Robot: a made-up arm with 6 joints. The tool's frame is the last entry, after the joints. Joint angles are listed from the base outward.
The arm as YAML. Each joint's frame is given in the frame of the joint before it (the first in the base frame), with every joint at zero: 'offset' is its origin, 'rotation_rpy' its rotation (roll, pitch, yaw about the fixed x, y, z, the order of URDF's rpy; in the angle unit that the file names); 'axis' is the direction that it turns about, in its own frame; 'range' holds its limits. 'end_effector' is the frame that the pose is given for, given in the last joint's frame.
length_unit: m
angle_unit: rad
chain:
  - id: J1
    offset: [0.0, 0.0, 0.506]
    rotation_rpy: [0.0, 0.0, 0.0]
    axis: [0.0, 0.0, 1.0]
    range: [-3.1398, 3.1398]
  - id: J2
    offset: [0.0, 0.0, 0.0]
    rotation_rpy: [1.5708, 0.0, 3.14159]
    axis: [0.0, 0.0, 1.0]
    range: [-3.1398, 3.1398]
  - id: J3
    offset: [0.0, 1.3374, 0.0]
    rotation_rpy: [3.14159, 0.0, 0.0]
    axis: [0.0, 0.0, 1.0]
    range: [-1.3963, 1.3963]
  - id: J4
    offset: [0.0, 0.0, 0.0]
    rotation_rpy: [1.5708, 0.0, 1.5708]
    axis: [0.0, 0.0, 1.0]
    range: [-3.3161, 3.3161]
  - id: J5
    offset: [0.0, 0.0, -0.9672]
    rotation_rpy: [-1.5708, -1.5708, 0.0]
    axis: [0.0, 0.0, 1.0]
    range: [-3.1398, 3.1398]
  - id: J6
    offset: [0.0, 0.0, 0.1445]
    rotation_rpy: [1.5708, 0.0, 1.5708]
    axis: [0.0, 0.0, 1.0]
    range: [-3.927, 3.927]
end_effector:
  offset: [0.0, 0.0, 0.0]
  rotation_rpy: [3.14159, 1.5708, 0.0]
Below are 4 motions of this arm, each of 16 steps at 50 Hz.
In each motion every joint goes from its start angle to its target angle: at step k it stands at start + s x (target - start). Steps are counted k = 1, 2, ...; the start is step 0. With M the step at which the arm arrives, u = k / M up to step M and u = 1 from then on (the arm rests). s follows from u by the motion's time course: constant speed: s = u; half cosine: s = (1 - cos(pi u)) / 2; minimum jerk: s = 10 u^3 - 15 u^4 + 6 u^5.
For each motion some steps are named. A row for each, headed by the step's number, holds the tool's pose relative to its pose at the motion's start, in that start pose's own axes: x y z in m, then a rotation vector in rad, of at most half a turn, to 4 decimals.
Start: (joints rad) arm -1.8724 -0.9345 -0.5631 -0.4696 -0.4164 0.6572
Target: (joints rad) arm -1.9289 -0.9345 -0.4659 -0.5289 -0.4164 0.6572
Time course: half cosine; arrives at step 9
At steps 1, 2, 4, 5, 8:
1: -0.0009 0.0000 0.0026 0.0011 -0.0029 -0.0017
2: -0.0036 0.0000 0.0099 0.0042 -0.0112 -0.0067
4: -0.0130 0.0003 0.0349 0.0145 -0.0397 -0.0232
5: -0.0187 0.0007 0.0495 0.0201 -0.0565 -0.0327
8: -0.0319 0.0022 0.0816 0.0317 -0.0938 -0.0532

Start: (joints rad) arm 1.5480 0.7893 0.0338 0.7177 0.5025 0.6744
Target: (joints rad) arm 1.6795 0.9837 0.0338 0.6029 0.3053 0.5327
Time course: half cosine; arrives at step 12
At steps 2, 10, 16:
2: 0.0165 0.0216 0.0047 0.0173 0.0080 0.0203
10: 0.1968 0.3201 0.0752 0.2150 0.1377 0.2859
16: 0.2080 0.3445 0.0812 0.2282 0.1499 0.3064

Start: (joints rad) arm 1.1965 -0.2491 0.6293 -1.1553 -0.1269 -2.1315
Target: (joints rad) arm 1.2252 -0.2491 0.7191 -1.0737 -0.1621 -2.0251
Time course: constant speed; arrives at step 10
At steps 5, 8, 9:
5: 0.0030 -0.0059 -0.0452 -0.0885 0.0311 -0.0262
8: 0.0038 -0.0092 -0.0725 -0.1416 0.0504 -0.0399
9: 0.0038 -0.0102 -0.0816 -0.1594 0.0570 -0.0441

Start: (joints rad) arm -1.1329 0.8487 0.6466 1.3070 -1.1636 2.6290
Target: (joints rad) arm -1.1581 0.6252 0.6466 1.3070 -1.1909 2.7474
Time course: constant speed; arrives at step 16
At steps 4, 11, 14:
4: -0.0404 0.1135 0.0042 0.0219 0.0115 0.0175
11: -0.1152 0.3093 0.0270 0.0603 0.0302 0.0488
14: -0.1489 0.3917 0.0428 0.0768 0.0377 0.0625

